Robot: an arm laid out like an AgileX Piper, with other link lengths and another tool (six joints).
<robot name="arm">
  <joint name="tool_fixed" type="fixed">
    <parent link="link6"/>
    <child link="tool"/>
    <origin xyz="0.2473 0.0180 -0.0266" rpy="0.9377 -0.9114 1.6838"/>
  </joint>
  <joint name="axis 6" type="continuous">
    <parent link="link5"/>
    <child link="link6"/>
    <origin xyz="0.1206 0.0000 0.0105" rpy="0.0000 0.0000 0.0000"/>
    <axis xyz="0.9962 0 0.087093"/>
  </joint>
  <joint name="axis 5" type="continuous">
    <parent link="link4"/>
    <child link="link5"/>
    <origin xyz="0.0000 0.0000 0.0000" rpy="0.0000 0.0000 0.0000"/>
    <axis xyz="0 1 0"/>
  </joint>
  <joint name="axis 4" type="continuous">
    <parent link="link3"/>
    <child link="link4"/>
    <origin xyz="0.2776 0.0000 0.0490" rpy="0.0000 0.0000 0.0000"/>
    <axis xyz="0.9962 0 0.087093"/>
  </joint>
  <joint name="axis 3" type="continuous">
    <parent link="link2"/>
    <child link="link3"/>
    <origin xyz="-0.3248 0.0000 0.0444" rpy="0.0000 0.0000 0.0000"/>
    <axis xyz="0 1 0"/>
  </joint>
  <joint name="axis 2" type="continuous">
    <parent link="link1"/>
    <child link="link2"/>
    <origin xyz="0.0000 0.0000 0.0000" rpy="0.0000 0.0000 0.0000"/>
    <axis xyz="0 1 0"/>
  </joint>
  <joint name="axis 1" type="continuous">
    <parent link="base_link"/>
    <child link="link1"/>
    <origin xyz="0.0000 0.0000 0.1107" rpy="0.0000 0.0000 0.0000"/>
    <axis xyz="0 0 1"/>
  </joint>
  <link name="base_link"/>
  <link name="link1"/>
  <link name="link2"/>
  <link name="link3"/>
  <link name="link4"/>
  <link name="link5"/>
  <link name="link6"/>
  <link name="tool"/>
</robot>
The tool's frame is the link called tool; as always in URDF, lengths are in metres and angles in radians. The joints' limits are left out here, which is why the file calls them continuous.
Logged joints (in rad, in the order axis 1, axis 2, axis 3, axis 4, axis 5, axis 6), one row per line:
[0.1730, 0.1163, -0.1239, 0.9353, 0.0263, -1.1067]
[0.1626, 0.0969, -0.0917, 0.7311, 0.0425, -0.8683]
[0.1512, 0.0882, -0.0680, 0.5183, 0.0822, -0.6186]
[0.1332, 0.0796, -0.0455, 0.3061, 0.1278, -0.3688]
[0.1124, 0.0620, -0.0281, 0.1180, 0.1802, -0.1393]
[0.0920, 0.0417, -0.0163, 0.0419, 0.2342, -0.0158]
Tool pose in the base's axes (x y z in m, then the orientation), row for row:
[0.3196, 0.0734, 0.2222, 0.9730, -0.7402, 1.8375]
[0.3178, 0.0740, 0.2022, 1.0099, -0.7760, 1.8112]
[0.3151, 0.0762, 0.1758, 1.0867, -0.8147, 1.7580]
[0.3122, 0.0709, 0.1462, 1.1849, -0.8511, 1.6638]
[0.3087, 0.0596, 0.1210, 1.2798, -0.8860, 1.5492]
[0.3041, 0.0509, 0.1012, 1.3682, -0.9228, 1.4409]
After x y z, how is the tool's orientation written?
As angles about the fixed x, y, z axes (roll, pitch, yaw), in radians.
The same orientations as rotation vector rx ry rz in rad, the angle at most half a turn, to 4 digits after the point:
[1.3334, 0.3919, 1.9479]
[1.3867, 0.3821, 1.9381]
[1.4654, 0.3878, 1.9121]
[1.5516, 0.3785, 1.8592]
[1.6304, 0.3427, 1.7964]
[1.7028, 0.2974, 1.7454]

